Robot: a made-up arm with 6 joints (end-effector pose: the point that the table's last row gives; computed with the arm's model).
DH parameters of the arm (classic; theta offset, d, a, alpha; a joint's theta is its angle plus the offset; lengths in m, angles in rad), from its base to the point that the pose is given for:
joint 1: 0 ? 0 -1.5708
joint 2: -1.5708 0 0.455 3.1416
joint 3: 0 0 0 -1.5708
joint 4: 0 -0.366 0 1.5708
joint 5: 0 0.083 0 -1.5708
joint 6: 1.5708 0 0 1.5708
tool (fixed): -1.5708 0 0 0
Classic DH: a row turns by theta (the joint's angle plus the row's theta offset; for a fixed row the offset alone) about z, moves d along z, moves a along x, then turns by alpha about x.
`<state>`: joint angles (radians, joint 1 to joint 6).
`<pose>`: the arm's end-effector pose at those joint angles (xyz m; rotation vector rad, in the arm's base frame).
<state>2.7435 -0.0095 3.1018 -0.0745 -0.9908 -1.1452</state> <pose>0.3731 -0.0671 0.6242 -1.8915 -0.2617 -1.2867</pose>
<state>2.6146 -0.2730 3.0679 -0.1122 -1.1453 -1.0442</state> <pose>0.4592 -0.1718 0.5268 -1.9974 0.0134 -1.3494</pose>
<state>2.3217 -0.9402 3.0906 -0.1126 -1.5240 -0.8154</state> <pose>0.4733 -0.3863 0.1419 -2.2485 0.7524 -1.2010</pose>
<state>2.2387 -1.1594 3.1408 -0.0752 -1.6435 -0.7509</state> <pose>0.4176 -0.3958 0.0011 -2.3022 0.9519 -1.0245</pose>
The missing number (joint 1, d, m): 0.152
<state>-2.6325 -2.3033 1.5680 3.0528 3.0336 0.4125</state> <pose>0.5696 0.2233 -0.4018 0.3214 -2.1871 -0.3018</pose>
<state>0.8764 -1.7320 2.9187 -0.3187 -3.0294 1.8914</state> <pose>-0.2579 -0.4328 -0.2847 -1.0004 -1.3497 -1.0741</pose>
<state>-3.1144 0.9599 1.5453 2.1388 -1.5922 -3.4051</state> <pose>-0.6377 -0.0620 0.6735 2.3169 1.4049 1.0191</pose>
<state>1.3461 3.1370 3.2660 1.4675 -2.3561 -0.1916</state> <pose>0.0873 0.3436 -0.1740 -1.1546 0.7935 -0.7270</pose>
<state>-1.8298 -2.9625 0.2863 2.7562 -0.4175 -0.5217</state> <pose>0.1875 0.4072 -0.3659 0.4083 1.0242 1.1083</pose>
